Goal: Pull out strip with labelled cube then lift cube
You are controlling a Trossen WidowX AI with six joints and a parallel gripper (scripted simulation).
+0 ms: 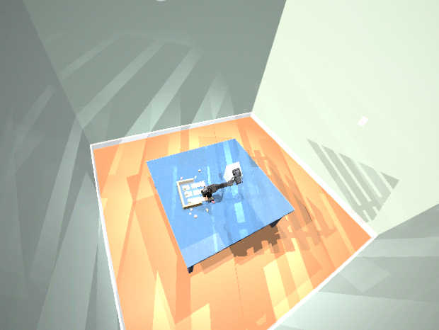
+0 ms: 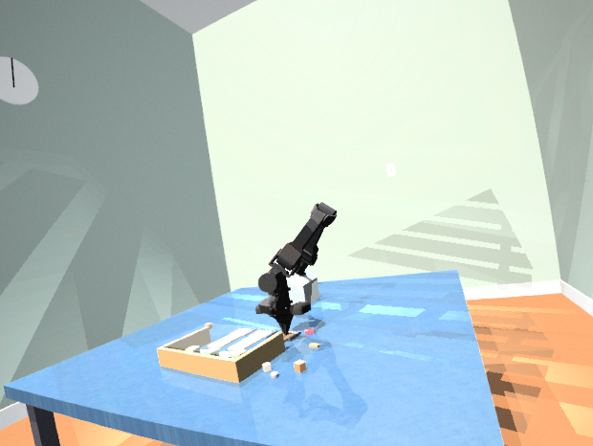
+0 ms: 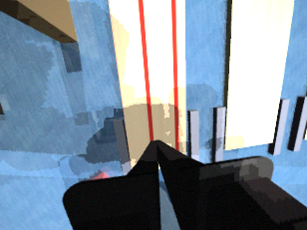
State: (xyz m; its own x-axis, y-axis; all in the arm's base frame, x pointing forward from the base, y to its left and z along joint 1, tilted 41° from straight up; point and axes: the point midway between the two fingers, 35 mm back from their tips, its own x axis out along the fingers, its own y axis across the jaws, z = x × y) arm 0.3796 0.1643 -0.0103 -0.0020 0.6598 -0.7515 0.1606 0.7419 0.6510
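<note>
The strip is 90 mm ahead of my gripper tip and 20 mm to the right of it.
</note>
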